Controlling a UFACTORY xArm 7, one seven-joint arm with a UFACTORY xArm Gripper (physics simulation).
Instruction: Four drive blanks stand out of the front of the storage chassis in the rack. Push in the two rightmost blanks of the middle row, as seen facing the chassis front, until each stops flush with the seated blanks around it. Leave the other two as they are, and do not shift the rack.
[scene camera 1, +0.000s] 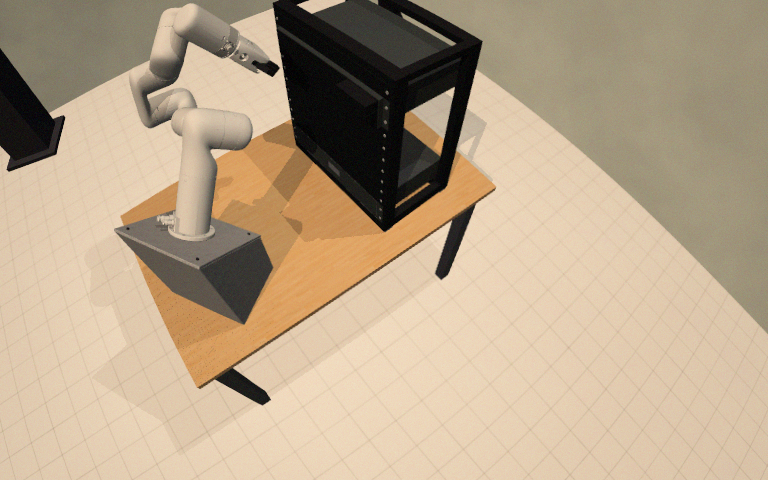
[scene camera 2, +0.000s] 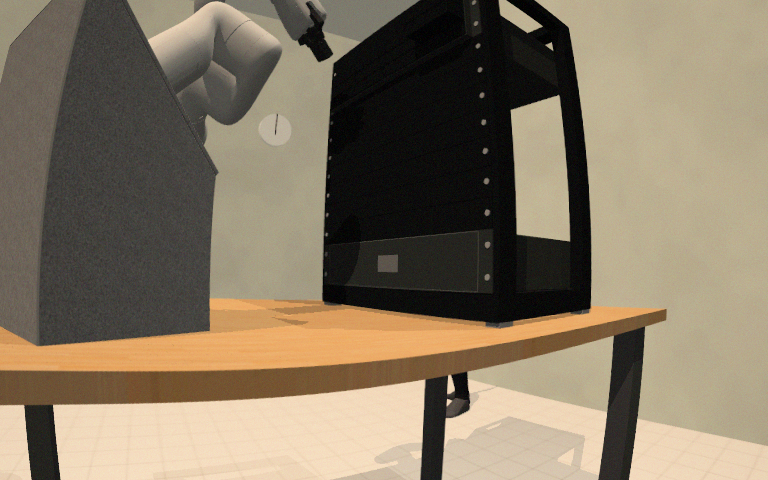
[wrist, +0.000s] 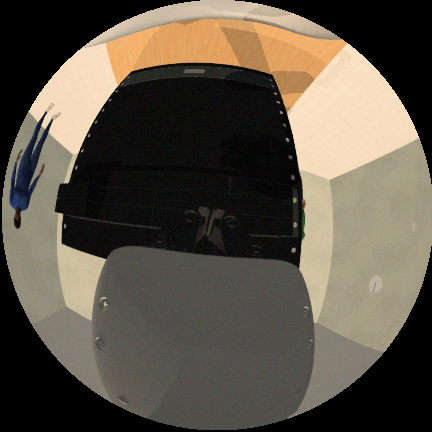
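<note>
The black rack (scene camera 1: 396, 113) (scene camera 2: 501, 169) (wrist: 175, 125) stands upright on the table. The storage chassis (scene camera 2: 390, 61) (wrist: 135, 204) fills the upper part of its front, with faint seams between dark blanks. A dark blank block (scene camera 1: 357, 92) (scene camera 2: 436, 35) (wrist: 72, 198) stands out at the right end of the chassis, as seen facing it; in the wrist view this is at the left. How many blanks it holds, and how far others stand out, is too dark to tell. My gripper (scene camera 1: 274, 69) (scene camera 2: 323, 54) (wrist: 208, 189) is shut and empty, in front of the chassis, left of the block and apart from it.
The wooden table (scene camera 1: 317, 271) (scene camera 2: 283, 353) (wrist: 195, 42) carries the rack and the grey arm base (scene camera 1: 192, 266) (scene camera 2: 124, 198). A person in blue (wrist: 22, 192) stands beyond the rack's right side. A green-clad person (wrist: 303, 220) shows partly behind the rack. A black pillar (scene camera 1: 25, 113) stands at the far left.
</note>
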